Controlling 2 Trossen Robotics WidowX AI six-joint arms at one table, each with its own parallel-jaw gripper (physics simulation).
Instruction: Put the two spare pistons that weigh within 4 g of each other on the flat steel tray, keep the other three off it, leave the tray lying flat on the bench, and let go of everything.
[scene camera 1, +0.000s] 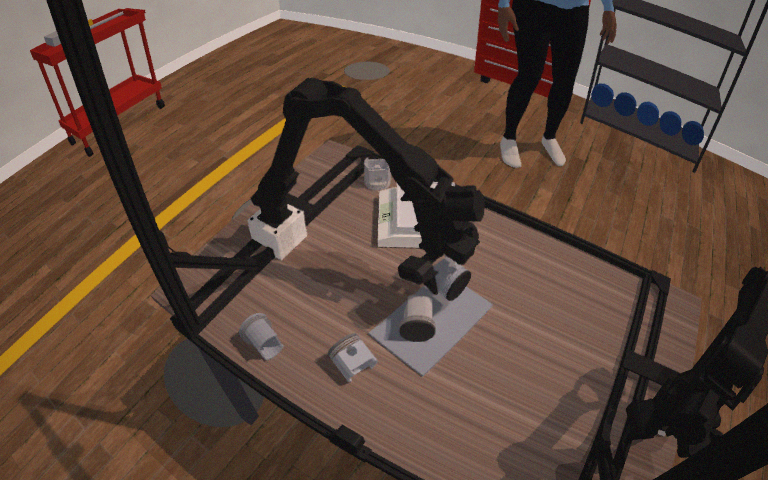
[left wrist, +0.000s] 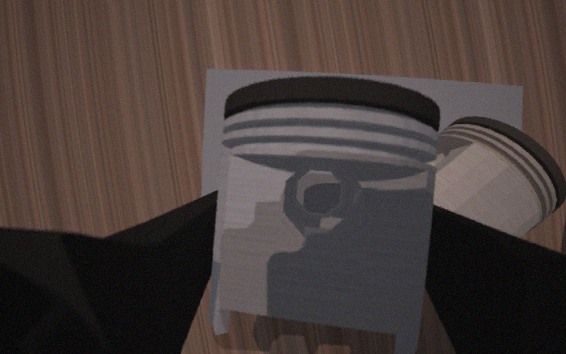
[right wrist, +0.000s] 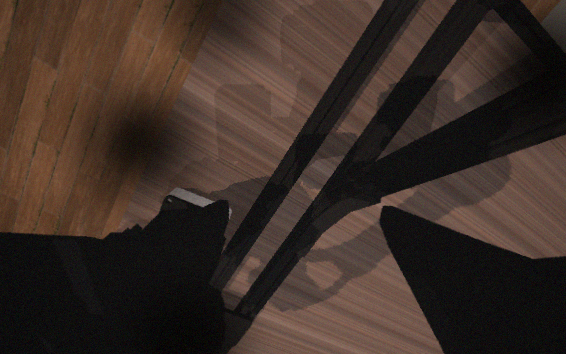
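Note:
My left gripper is shut on a grey piston with a dark crown, held sideways over the back part of the flat steel tray. Whether this piston touches the tray cannot be told. A second, paler piston lies on its side on the tray, close beside the held one. One piston lies at the left front and another piston lies left of the tray, both off it. A further piston stands at the back. My right gripper is open and empty.
A white scale with a greenish display stands behind the tray, partly hidden by my left arm. Black frame rails border the bench. My right arm is at the right edge. A person stands behind the bench.

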